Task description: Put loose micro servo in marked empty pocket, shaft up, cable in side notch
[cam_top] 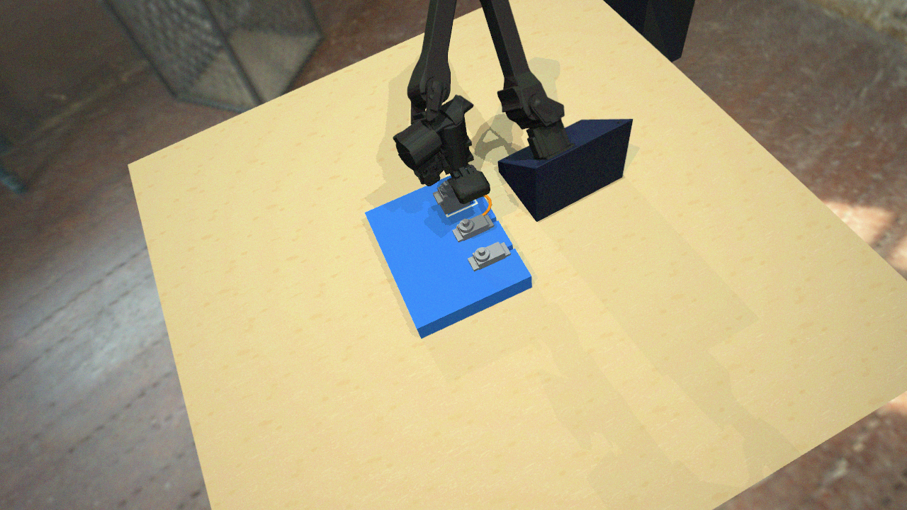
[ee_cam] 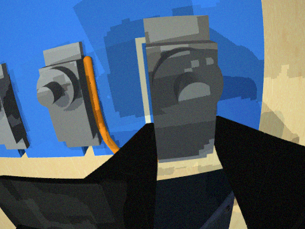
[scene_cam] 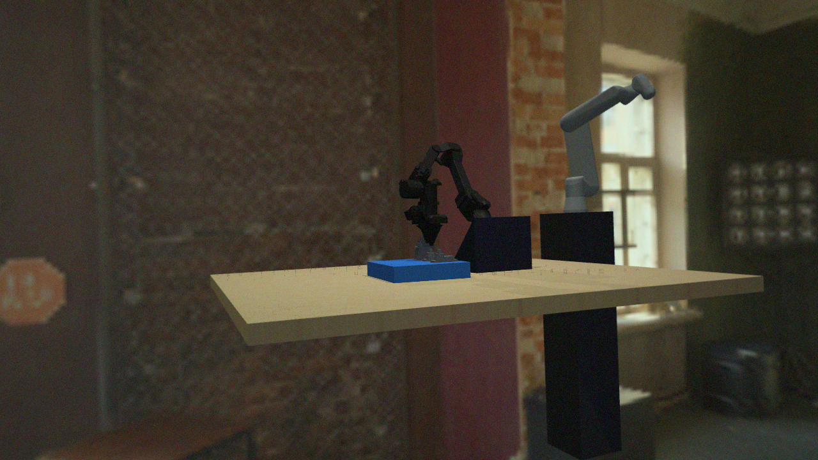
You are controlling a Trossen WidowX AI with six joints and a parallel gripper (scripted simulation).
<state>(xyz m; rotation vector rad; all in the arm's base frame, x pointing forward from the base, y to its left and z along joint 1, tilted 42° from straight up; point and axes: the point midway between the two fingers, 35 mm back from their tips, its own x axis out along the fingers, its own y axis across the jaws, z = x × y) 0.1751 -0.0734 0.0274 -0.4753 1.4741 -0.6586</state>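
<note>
Right now the blue deck is 130 mm ahead of my gripper tip, 60 mm to the left of it and 70 mm below it.
</note>
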